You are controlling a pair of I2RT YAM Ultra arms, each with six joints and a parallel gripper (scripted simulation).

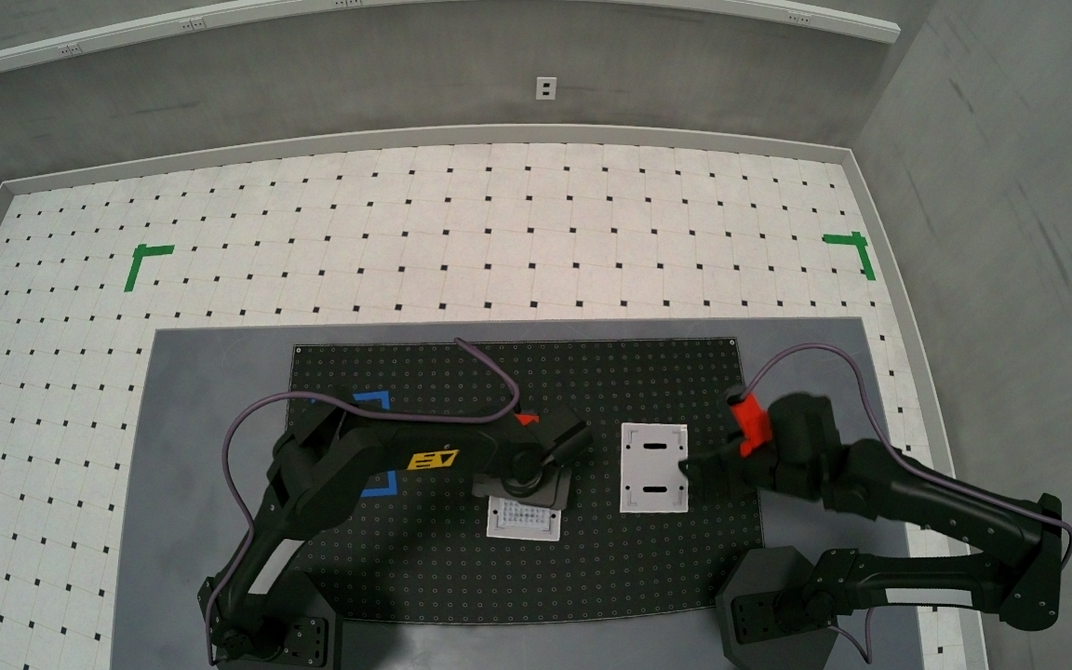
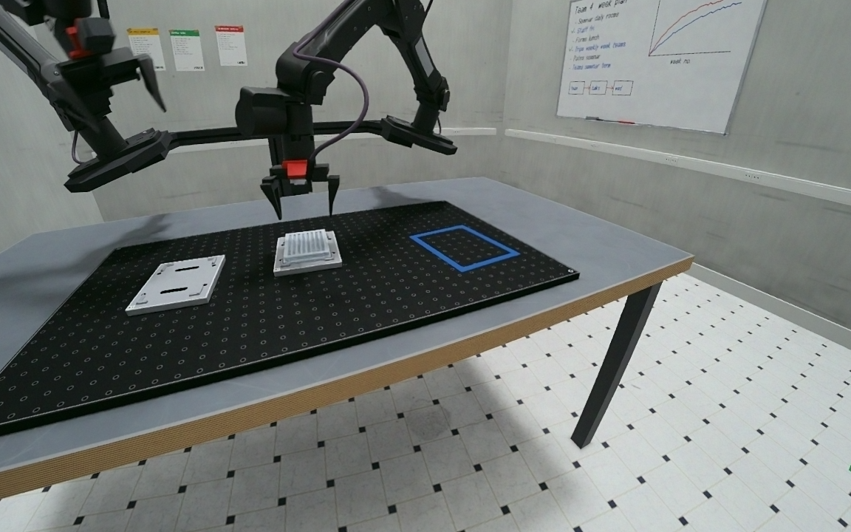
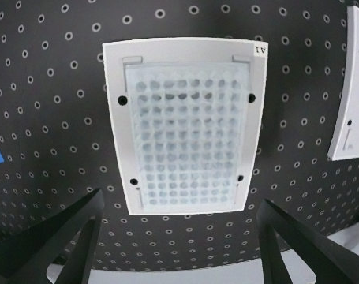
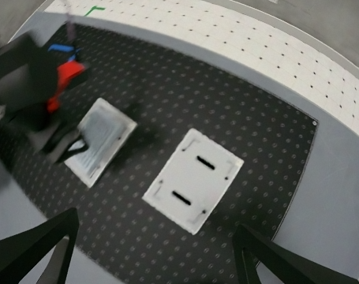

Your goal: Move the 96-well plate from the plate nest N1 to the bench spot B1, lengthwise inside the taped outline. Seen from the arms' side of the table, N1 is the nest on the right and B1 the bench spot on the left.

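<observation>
My left hand is 60 mm above the clear 96-well plate, 10 mm to the left of it and 10 mm short of it. The rest, counted from my left hand: white plate nest: 80 mm below, 10 mm to the right, 10 mm ahead.
</observation>
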